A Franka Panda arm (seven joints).
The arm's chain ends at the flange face. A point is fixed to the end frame.
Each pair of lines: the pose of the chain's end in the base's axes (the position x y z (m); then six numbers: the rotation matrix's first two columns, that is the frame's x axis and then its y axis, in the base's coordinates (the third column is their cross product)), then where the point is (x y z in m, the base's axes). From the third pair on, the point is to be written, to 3 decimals.
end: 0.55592 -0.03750 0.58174 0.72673 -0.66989 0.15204 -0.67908 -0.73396 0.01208
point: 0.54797 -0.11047 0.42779
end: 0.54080 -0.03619 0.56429 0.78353 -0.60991 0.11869 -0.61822 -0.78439 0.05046
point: 0.53088 -0.11100 0.41134
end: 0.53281 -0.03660 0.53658 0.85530 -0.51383 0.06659 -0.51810 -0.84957 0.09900
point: 0.521 -0.114 0.385
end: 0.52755 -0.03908 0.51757 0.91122 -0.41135 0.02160 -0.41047 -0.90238 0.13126
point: 0.517 -0.119 0.367
